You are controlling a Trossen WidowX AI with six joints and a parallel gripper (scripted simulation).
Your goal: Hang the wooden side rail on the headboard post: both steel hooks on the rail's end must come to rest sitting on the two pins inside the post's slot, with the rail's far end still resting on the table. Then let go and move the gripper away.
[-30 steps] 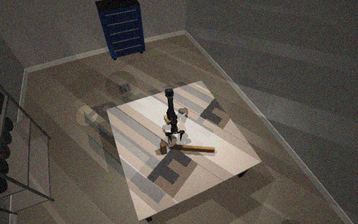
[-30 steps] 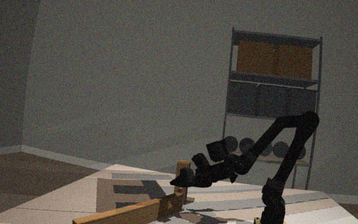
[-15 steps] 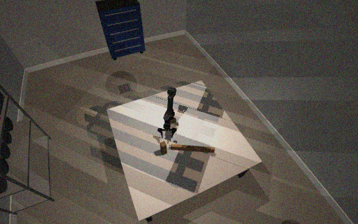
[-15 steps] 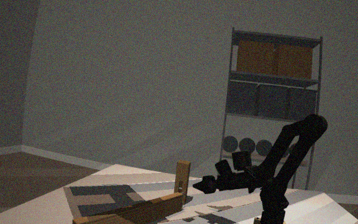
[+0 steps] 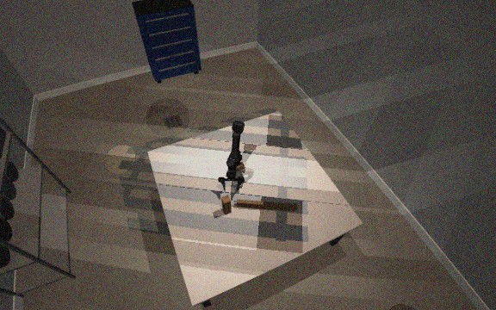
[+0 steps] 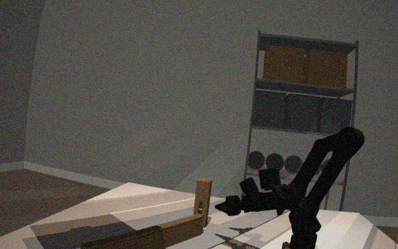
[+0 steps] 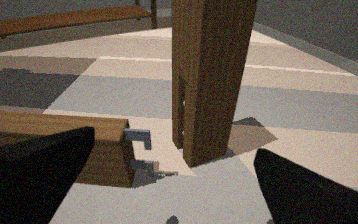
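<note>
Right now my gripper tip is 80 mm to the left of the headboard post, 70 mm short of it and 30 mm above it.
</note>
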